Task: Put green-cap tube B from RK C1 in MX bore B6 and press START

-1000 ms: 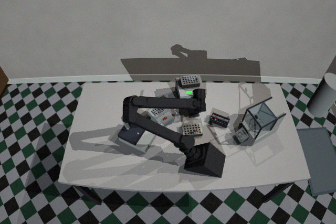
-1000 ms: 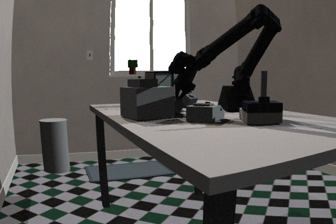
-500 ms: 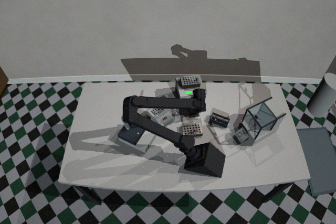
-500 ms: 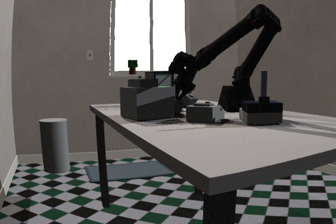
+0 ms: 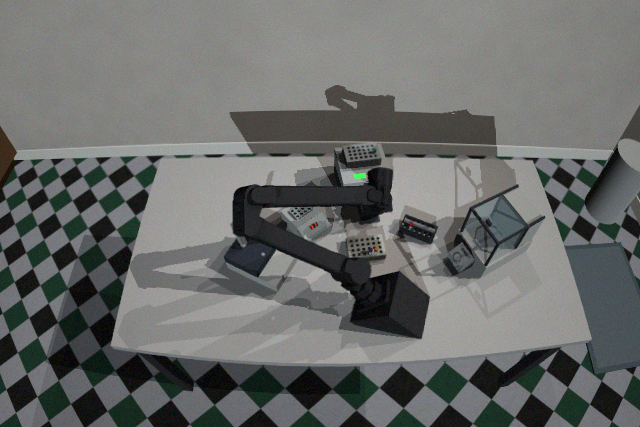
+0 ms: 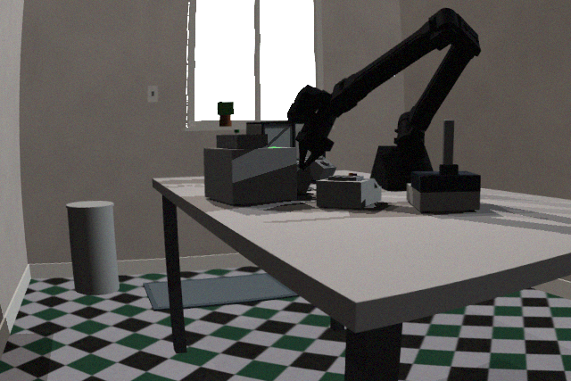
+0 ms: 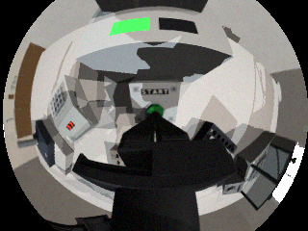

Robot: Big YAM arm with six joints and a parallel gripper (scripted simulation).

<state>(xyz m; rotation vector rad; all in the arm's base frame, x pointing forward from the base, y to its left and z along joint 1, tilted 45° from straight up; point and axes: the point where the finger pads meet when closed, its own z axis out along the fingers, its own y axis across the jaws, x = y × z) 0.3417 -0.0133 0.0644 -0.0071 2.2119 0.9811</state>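
Now: the green start key 1 cm below my hand and 1 cm ahead of it. The rest, counted from my hand: tube B: 18 cm ahead, 8 cm above, 1 cm to the left; then tube rack RK: 13 cm behind, 6 cm below, 1 cm to the left; then magnet block MG: 18 cm to the right, 6 cm below, 3 cm behind.
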